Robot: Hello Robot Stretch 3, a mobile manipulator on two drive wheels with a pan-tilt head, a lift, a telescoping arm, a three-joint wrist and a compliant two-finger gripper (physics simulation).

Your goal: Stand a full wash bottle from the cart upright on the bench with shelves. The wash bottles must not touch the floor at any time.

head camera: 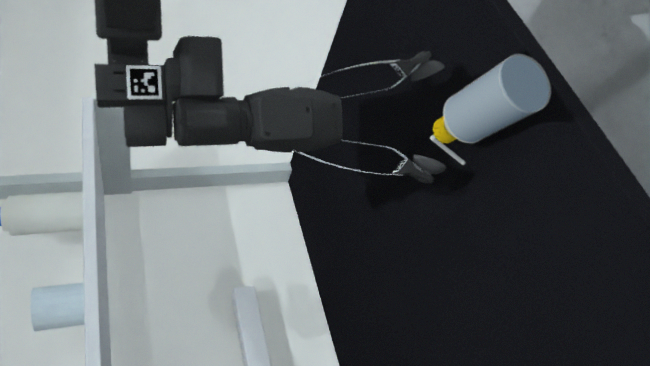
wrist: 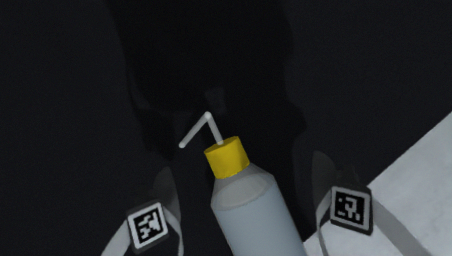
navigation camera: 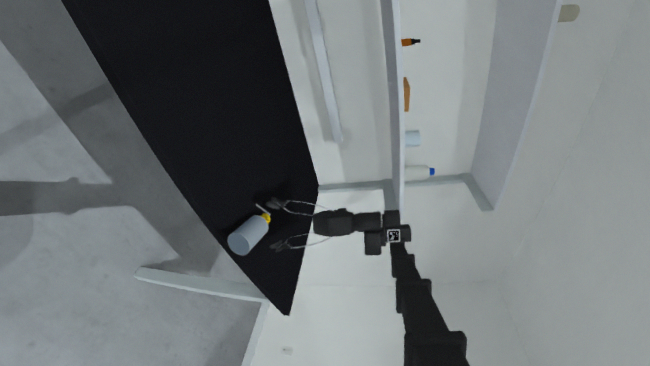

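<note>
The wash bottle [head camera: 492,102] [navigation camera: 250,234] [wrist: 260,222], with a light blue body, yellow cap and thin bent spout, lies on its side on the black bench top [head camera: 475,275] [navigation camera: 210,75]. Its round base is near the bench's outer edge and its cap is toward my gripper. My gripper [head camera: 429,116] [navigation camera: 275,224] is open and empty. Its fingertips are spread to either side of the line of the cap, apart from the bottle. In the wrist view the cap and shoulder show between the fingers, and the base is out of frame. The cart does not show.
A shelf board [head camera: 91,250] [navigation camera: 395,100] carries a white bottle with a blue cap [head camera: 45,215] [navigation camera: 416,172], a light blue cylinder [head camera: 57,306] [navigation camera: 412,138], an orange block [navigation camera: 406,95] and a small orange bottle [navigation camera: 407,42]. A pale rail [head camera: 247,320] [navigation camera: 325,75] runs beside the bench top.
</note>
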